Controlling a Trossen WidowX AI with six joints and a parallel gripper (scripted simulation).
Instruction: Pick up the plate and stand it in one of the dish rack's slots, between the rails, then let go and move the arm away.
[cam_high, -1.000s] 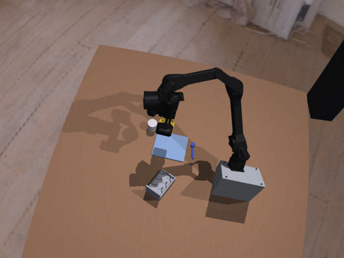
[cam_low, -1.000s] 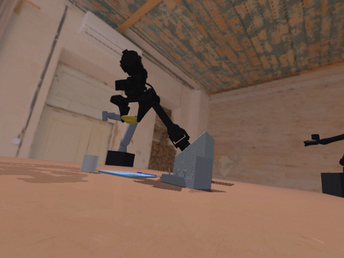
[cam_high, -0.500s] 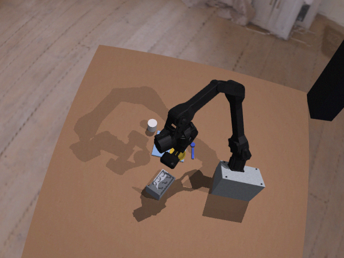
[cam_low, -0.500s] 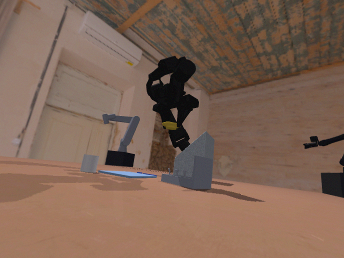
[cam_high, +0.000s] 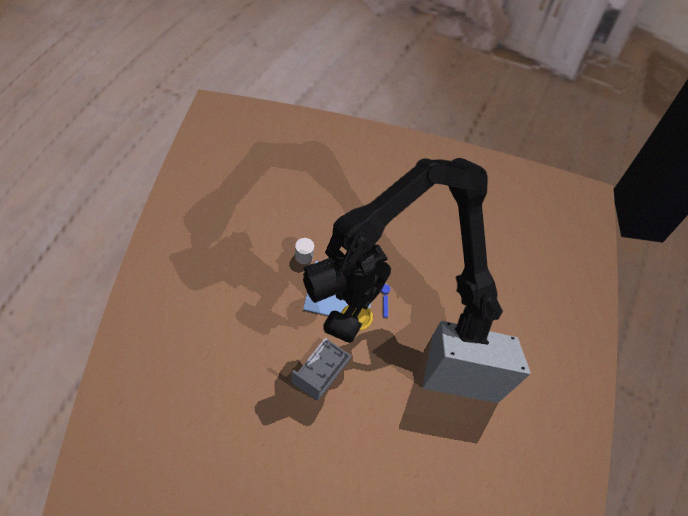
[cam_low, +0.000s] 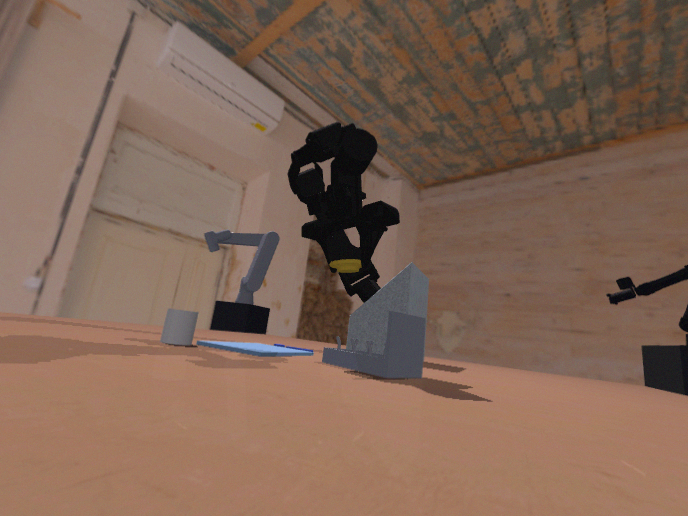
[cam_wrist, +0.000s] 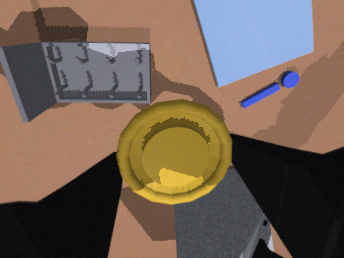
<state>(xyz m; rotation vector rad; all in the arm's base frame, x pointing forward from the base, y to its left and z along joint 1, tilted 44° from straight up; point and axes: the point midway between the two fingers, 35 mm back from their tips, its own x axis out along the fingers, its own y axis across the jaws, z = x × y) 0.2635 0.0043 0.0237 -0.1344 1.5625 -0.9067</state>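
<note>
Now: gripper tip 13 cm above the grey dish rack, 7 cm to the right of it and 6 cm short of it. Round my gripper tip: yellow plate (1 cm above); then blue object (15 cm below, 13 cm to the right, 8 cm behind); then white cylinder (22 cm to the right, 13 cm below, 12 cm ahead).
</note>
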